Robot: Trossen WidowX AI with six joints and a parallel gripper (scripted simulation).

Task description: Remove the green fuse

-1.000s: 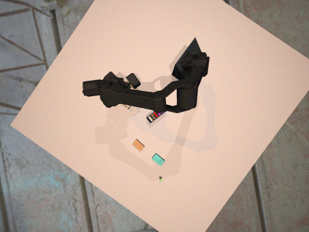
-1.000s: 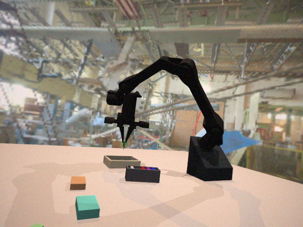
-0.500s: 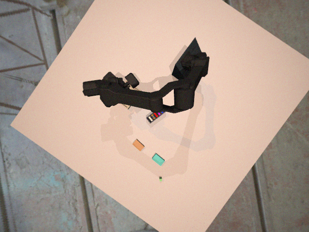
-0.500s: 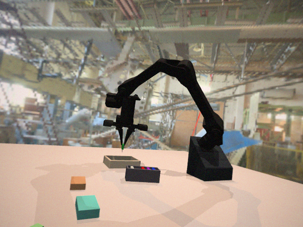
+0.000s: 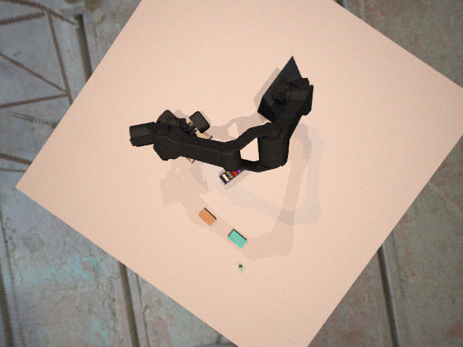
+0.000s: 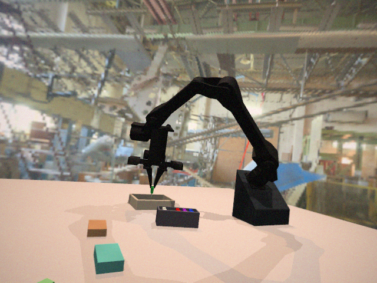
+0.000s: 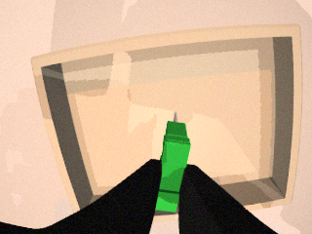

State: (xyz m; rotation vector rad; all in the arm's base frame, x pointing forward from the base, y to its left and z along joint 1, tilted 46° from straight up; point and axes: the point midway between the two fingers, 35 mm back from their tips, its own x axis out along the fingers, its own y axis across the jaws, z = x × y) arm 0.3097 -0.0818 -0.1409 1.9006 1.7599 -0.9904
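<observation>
My gripper tip is 10 mm above the green fuse. From my gripper tip the other things lie so: beige tray: 60 mm below.
</observation>
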